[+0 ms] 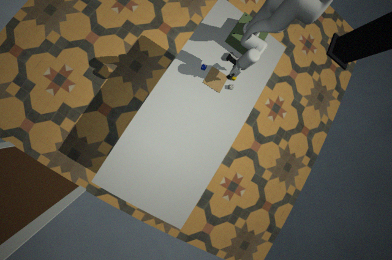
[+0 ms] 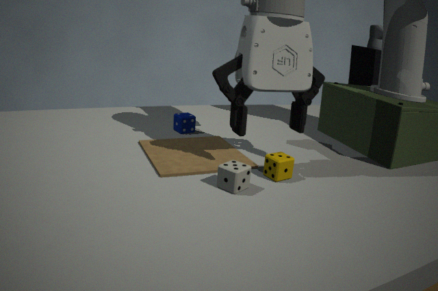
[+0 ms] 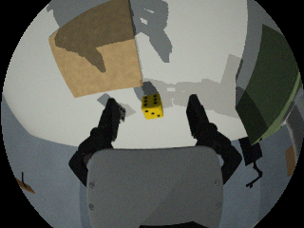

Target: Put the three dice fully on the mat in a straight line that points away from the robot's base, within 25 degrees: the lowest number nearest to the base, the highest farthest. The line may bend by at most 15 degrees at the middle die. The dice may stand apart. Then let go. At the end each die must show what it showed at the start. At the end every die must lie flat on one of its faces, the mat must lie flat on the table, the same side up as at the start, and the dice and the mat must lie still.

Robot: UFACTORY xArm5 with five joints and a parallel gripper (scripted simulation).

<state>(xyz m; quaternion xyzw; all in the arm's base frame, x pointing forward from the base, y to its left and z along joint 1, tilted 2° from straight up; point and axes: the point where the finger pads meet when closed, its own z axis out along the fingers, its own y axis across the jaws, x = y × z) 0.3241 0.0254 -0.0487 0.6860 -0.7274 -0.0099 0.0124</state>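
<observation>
The yellow die is 4 cm to the left of my hand and 4 cm below it. From my hand the other things lie so: white die: 8 cm ahead, 6 cm to the left, 4 cm below; then blue die: 18 cm to the right, 6 cm ahead, 4 cm below; then tan mat: 8 cm ahead, 6 cm to the right, 6 cm below.
</observation>
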